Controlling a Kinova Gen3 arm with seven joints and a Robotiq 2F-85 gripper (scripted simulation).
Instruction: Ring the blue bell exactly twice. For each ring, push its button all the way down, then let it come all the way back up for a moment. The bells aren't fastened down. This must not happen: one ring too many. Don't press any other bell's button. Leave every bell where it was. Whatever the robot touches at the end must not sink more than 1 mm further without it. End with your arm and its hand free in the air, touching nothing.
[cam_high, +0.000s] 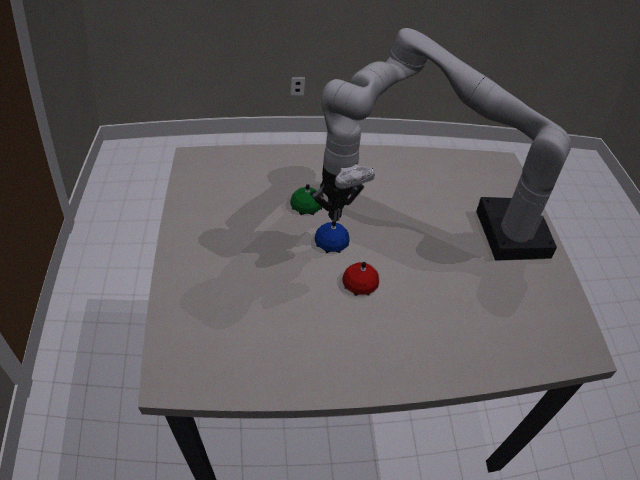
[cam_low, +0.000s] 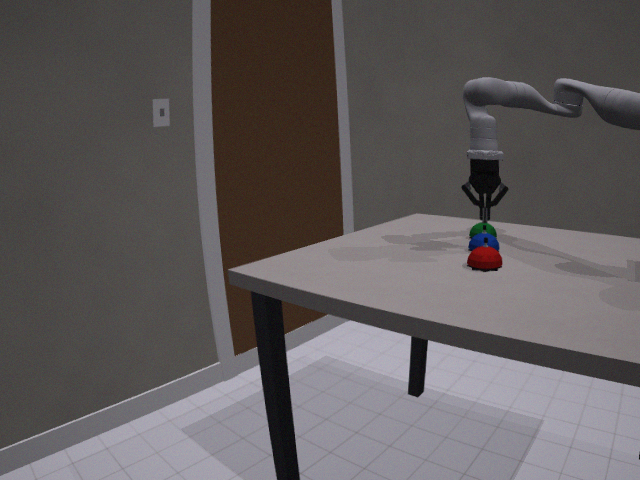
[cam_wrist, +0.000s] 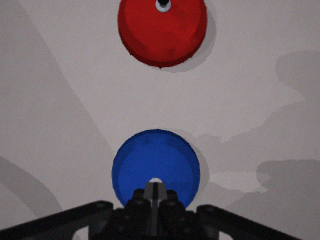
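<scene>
Now: the blue bell 5 cm below my hand. Round my hand: red bell 12 cm to the left, 7 cm behind, 5 cm below; green bell 12 cm to the right, 7 cm ahead, 5 cm below.
</scene>
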